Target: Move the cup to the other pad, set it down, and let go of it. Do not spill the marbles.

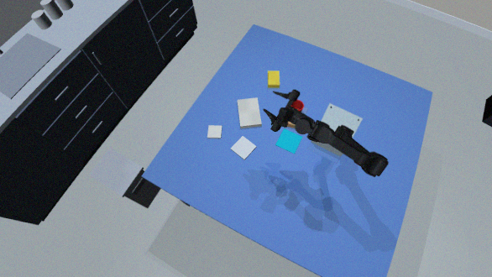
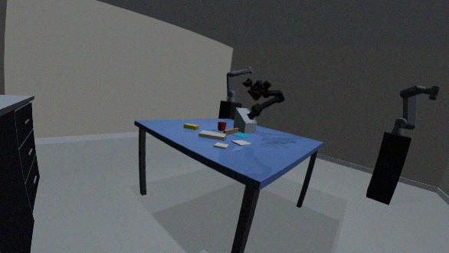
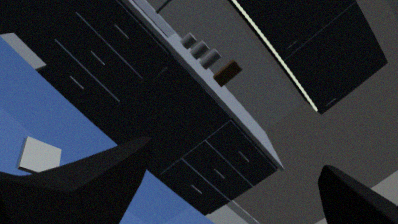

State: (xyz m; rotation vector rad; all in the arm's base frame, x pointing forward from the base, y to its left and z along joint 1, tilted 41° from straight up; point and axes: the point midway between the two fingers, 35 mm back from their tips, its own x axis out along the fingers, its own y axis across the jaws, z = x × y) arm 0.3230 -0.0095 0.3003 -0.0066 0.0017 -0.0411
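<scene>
The red cup lies 35 cm below my gripper tip, 25 cm to the right of it and 6 cm behind it. From my gripper tip the other things lie so: wooden plank 38 cm below, 16 cm to the right, 9 cm behind; then teal pad 39 cm below, 12 cm behind, 7 cm to the right; then blue marble 37 cm below, 27 cm to the right, 7 cm behind.
</scene>
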